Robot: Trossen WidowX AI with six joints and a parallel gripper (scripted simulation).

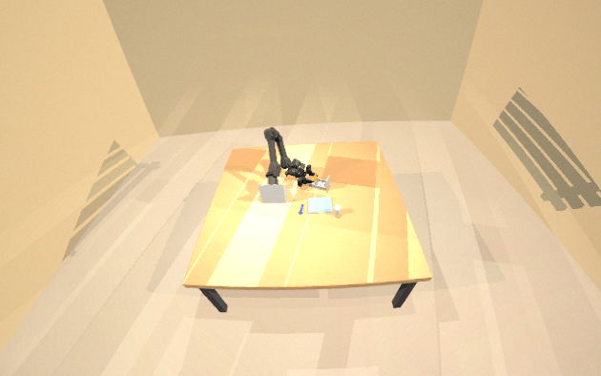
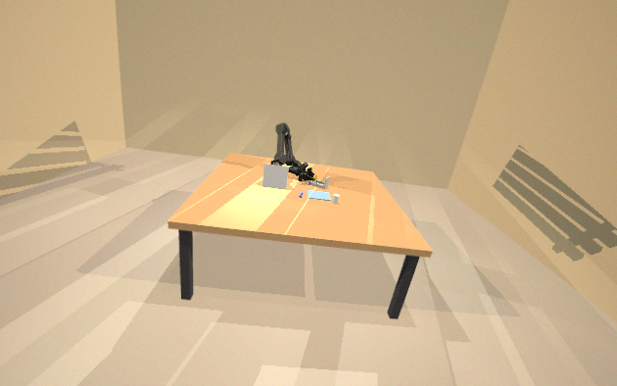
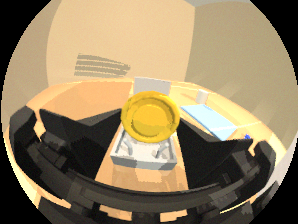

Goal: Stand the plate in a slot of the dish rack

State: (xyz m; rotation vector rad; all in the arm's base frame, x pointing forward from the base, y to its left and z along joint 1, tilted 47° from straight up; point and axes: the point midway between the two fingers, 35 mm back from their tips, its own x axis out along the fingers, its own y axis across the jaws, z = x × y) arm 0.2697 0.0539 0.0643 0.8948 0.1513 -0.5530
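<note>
Now: gripper tip 1 cm past the yellow plate. From my gripper tip the other things lie so: light blue mat 1 cm behind, 21 cm to the right, 5 cm below; blue spoon 14 cm behind, 23 cm to the right, 5 cm below; grey dish rack 2 cm ahead, 1 cm to the right, 3 cm below.
</note>
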